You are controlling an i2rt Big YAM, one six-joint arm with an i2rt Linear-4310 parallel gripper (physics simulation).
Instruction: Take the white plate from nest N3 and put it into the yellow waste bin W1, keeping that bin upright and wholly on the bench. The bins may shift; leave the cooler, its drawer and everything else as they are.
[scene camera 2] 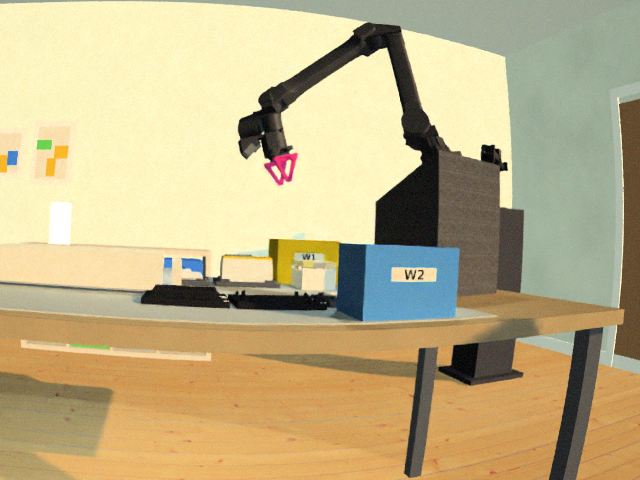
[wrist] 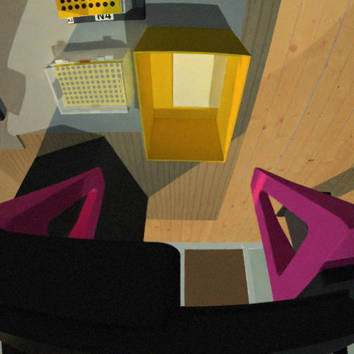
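Pixels of known places: gripper, fingertip midpoint: (scene camera 2: pixel 284 183); arm's base, origin of the base link: (scene camera 2: pixel 441 168).
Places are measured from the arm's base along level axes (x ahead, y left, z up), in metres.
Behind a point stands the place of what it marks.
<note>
The yellow waste bin W1 (scene camera 2: pixel 279 258) {y -0.250, x 0.352, z -0.247 m} (wrist: pixel 236 110) stands upright on the bench, partly hidden in the scene view behind a small pale box and the blue bin. Inside it, a white, plain-faced piece that looks like the white plate (wrist: pixel 192 80) stands on edge against an inner wall; its wells do not show. My gripper (scene camera 2: pixel 285 182) {y -0.301, x 0.335, z -0.039 m} (wrist: pixel 177 175) is open and empty, with its pink fingers wide apart, high above the bench and the bin. Nest N3 cannot be picked out by a label.
The blue bin W2 (scene camera 2: pixel 405 299) {y 0.390, x 0.276, z -0.281 m} stands at the bench front. A clear box with a yellow rack (wrist: pixel 92 85) stands beside W1; another yellow rack (wrist: pixel 90 6) is at N4. Two low black nests (scene camera 2: pixel 183 296) {y 0.239, x 0.627, z -0.300 m} (scene camera 2: pixel 281 301) {y 0.237, x 0.447, z -0.303 m} and the long beige cooler (scene camera 2: pixel 82 266) {y 0.105, x 0.852, z -0.266 m} are to the left.
</note>
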